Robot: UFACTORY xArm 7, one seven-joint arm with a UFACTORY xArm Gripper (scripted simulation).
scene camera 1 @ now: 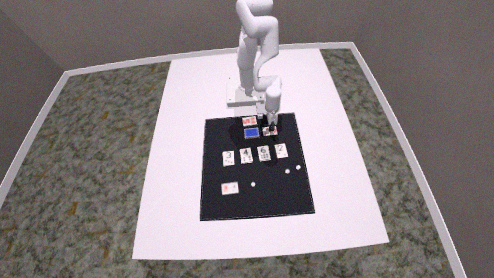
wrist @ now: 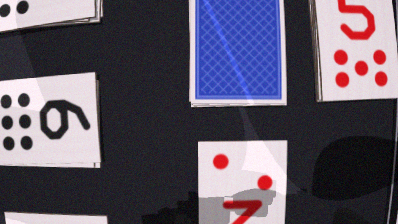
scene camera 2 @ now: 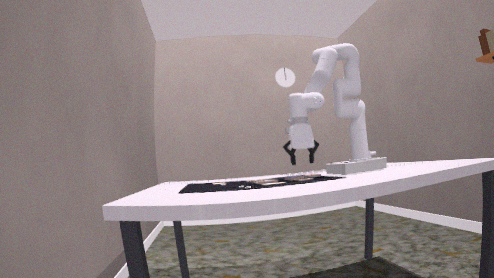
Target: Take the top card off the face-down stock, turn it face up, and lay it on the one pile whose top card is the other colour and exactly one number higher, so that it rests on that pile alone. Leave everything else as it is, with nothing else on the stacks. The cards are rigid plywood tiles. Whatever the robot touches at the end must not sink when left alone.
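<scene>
Black mat (wrist: 149, 133) at 21 cm from the lens.
</scene>
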